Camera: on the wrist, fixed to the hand. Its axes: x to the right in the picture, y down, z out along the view.
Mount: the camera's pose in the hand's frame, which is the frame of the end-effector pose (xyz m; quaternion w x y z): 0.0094 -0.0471 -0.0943 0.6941 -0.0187 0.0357 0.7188
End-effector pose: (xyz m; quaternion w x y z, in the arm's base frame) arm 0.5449 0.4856 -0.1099 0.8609 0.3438 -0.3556 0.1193
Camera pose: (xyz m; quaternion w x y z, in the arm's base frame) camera 0.6228 0.5144 -0.1754 0.5309 -0.0373 -0.4654 0.7072
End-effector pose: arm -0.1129 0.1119 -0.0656 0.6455 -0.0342 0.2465 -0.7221
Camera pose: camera -0.1922 0.1345 -0.1319 0.9576 0.1671 0.2322 -0.0338
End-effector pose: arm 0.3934 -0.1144 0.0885 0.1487 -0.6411 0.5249 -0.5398
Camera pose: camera 0.3363 -0.0677 0.1644 0.4605 -0.0512 0.8405 -0.2808
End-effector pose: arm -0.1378 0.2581 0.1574 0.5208 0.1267 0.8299 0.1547
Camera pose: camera -0.2293 0.2065 0.1700 0.2230 0.6692 0.5007 0.5018
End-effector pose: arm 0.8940 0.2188 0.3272 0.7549 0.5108 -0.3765 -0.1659
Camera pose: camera 0.9761 0.2538 0.2704 0.6662 0.0757 -0.5984 0.4386
